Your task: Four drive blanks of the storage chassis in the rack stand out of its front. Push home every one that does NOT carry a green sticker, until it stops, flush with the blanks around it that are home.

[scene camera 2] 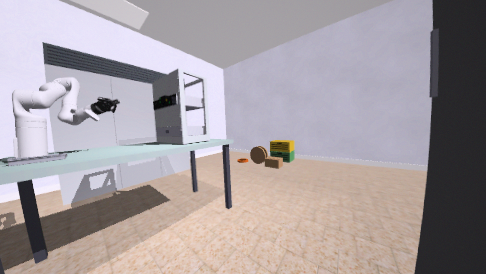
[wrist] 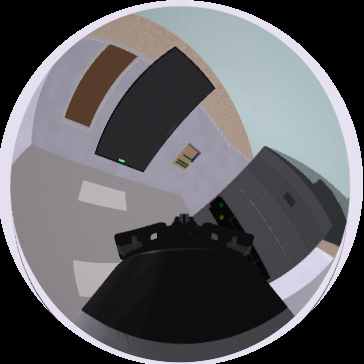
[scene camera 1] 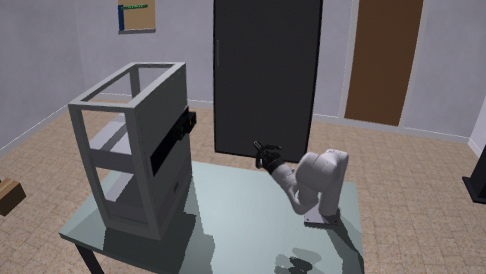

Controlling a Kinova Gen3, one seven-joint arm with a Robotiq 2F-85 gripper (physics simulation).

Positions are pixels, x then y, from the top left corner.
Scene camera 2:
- grey rack: 170, 104
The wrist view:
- my gripper: 183, 219
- grey rack: 295, 216
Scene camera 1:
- grey rack: 148, 141
